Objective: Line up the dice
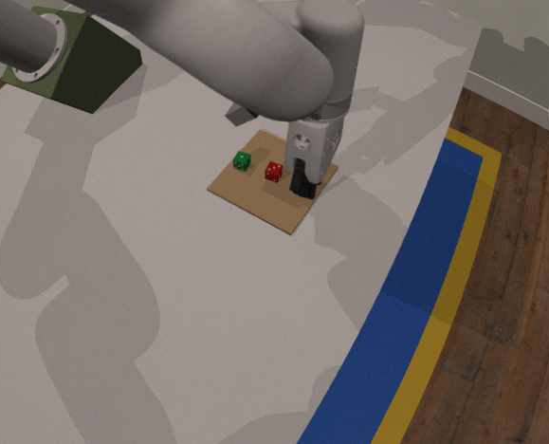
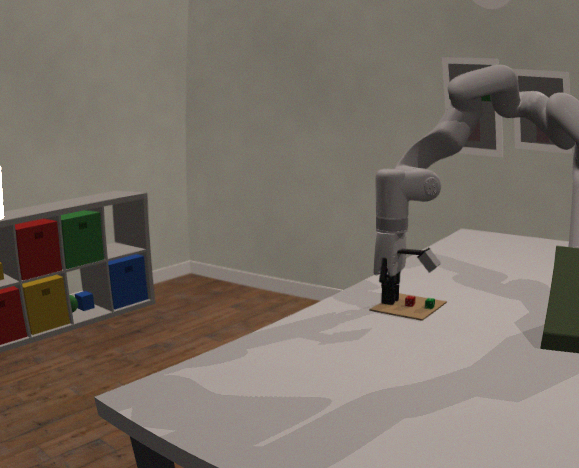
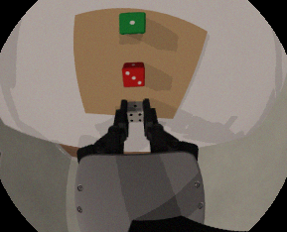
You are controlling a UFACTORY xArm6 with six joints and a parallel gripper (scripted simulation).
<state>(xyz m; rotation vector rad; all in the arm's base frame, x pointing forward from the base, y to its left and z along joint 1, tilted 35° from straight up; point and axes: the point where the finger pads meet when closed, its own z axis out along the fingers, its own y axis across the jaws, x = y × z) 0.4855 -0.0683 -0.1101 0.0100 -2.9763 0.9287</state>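
My gripper is now 10 mm above the white die. Round my hand: red die 50 mm behind, 10 mm below; then tan mat 50 mm behind, 20 mm below; then green die 100 mm behind, 10 mm below.
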